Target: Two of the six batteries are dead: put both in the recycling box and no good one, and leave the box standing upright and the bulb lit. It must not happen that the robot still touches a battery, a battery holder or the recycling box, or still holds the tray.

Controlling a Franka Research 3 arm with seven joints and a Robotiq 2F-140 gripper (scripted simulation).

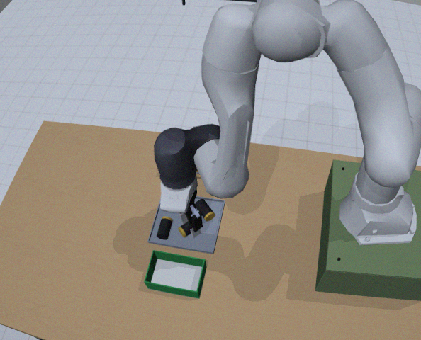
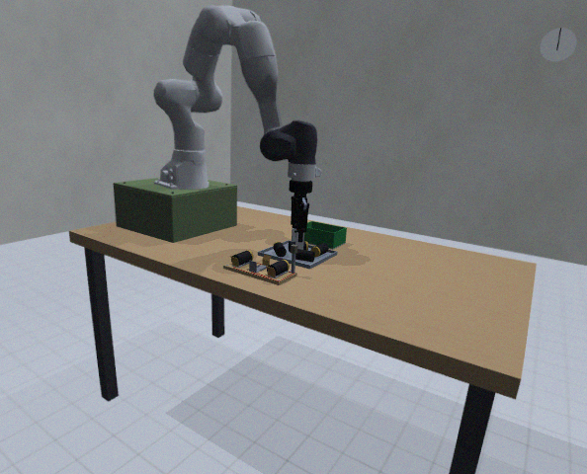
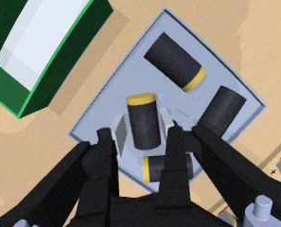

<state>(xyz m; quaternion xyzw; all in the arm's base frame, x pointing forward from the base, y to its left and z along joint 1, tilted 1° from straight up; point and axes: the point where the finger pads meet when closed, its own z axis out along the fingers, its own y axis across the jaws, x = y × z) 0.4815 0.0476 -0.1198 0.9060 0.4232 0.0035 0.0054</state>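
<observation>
Now: the tray 40 mm below my hand, 20 mm to the right of it and 20 mm ahead of it. Round my hand: bulb 190 mm to the right, 120 mm ahead, 40 mm above; green recycling box 160 mm to the left, 30 mm below; grey bulb post 190 mm to the right, 120 mm ahead.
</observation>
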